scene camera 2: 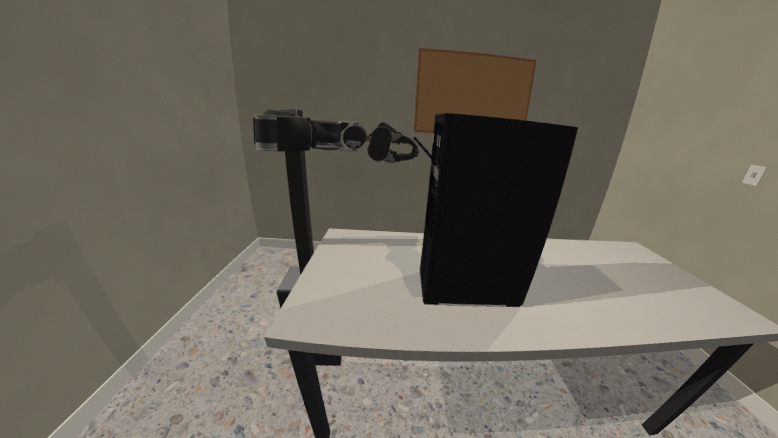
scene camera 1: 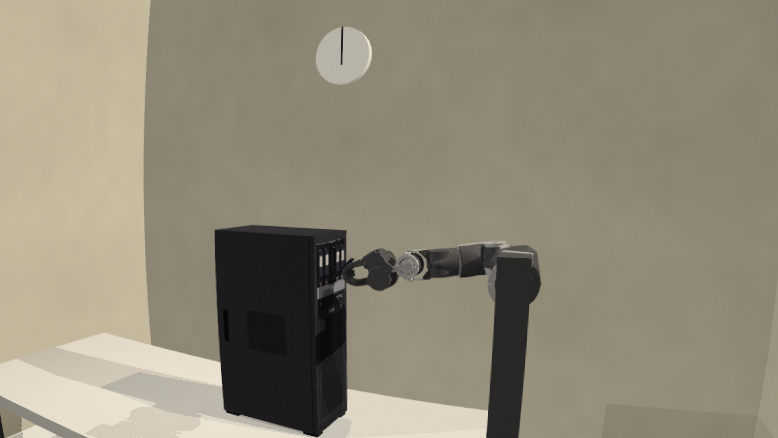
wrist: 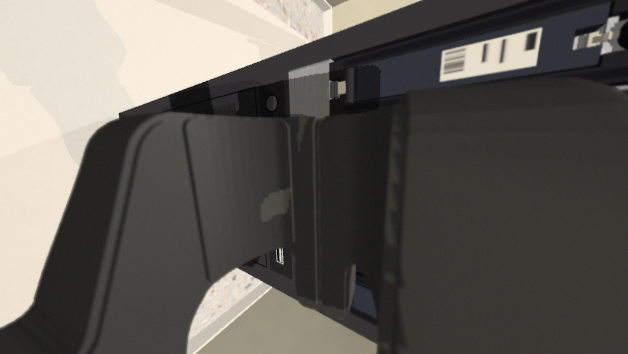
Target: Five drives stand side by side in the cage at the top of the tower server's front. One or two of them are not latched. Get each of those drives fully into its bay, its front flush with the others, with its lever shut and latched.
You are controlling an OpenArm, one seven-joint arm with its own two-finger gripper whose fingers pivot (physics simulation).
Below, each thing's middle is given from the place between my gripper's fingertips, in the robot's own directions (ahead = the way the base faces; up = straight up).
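I find the black tower server (scene camera 1: 283,353) 17 cm below my hand. The server is also 21 cm ahead of my hand, and 3 cm to the right of it.
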